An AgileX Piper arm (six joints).
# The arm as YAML. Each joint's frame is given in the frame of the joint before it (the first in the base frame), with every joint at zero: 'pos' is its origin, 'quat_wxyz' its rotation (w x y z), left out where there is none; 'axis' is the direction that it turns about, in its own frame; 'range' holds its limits. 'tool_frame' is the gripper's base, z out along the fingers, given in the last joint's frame.
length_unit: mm
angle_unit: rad
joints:
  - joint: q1
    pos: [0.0, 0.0, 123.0]
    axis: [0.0, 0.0, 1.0]
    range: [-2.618, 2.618]
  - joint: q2
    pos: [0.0, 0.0, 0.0]
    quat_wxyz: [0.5, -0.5, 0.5, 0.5]
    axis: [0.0, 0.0, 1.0]
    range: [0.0, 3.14]
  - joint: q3
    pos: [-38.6, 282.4, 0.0]
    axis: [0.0, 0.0, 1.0]
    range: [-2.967, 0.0]
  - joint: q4
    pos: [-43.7, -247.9, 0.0]
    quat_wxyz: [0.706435, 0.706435, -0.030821, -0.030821]
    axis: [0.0, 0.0, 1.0]
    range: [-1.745, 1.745]
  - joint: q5
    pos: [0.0, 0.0, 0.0]
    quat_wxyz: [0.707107, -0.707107, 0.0, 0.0]
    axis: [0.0, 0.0, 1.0]
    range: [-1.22, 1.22]
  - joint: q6
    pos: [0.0, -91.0, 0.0]
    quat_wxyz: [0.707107, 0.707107, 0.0, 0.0]
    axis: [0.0, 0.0, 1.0]
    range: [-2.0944, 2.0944]
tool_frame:
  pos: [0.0, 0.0, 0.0]
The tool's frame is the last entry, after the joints.
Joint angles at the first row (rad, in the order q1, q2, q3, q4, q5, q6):
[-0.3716 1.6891 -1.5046 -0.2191 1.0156 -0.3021]
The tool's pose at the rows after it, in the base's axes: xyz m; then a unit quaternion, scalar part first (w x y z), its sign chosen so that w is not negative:
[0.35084 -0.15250 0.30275 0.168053 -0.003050 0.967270 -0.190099]
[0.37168 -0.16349 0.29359 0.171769 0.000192 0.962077 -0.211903]
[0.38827 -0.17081 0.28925 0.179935 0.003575 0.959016 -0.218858]
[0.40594 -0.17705 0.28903 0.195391 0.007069 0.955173 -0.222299]
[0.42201 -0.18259 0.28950 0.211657 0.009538 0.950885 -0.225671]
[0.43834 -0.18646 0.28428 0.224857 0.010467 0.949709 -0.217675]
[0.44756 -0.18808 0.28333 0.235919 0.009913 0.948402 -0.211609]
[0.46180 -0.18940 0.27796 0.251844 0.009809 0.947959 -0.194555]
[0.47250 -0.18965 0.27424 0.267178 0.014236 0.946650 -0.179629]
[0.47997 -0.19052 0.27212 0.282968 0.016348 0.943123 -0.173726]
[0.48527 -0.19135 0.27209 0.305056 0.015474 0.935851 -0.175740]
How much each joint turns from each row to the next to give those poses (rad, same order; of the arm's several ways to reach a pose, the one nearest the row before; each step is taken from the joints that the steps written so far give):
[0.0164 0.0710 -0.0371 -0.0590 -0.0197 0.0397]
[0.0009 0.0821 -0.0717 -0.0531 -0.0280 0.0332]
[-0.0011 0.0637 -0.0729 -0.0120 -0.0101 0.0110]
[0.0000 0.0643 -0.0932 0.0034 -0.0036 0.0025]
[0.0000 0.0599 -0.0922 0.0050 -0.0024 -0.0010]
[0.0000 0.0659 -0.0875 0.0291 -0.0008 -0.0112]
[0.0000 0.0364 -0.0567 0.0240 0.0010 -0.0123]
[0.0000 0.0593 -0.0821 0.0519 0.0009 -0.0202]
[0.0009 0.0448 -0.0639 0.0417 -0.0011 -0.0048]
[0.0000 0.0286 -0.0391 0.0224 -0.0171 -0.0017]
[0.0000 0.0104 -0.0090 0.0090 -0.0471 -0.0002]

